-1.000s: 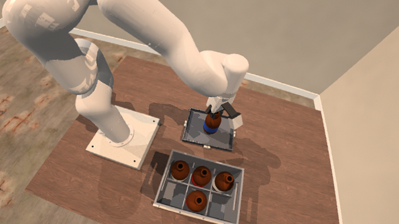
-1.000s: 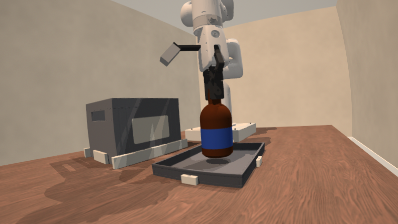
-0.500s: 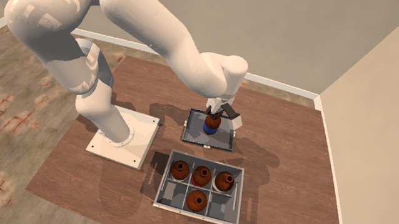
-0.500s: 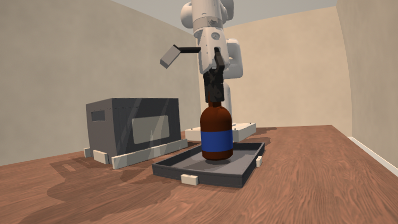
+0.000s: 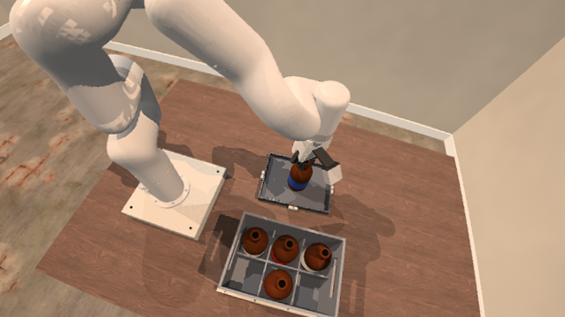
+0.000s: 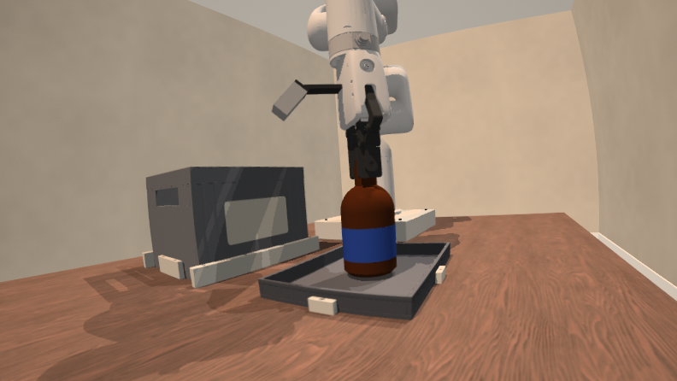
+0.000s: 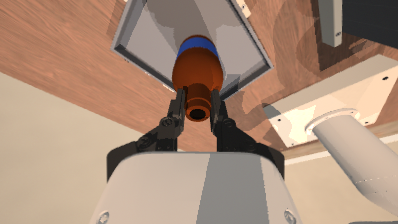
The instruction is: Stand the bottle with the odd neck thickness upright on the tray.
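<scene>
Right now the dark tray is 15 cm below my hand. From my hand the other things lie so: brown bottle: 25 cm to the right, 7 cm below, 4 cm behind; dark grey crate: 29 cm to the right, 8 cm below, 5 cm behind.
</scene>
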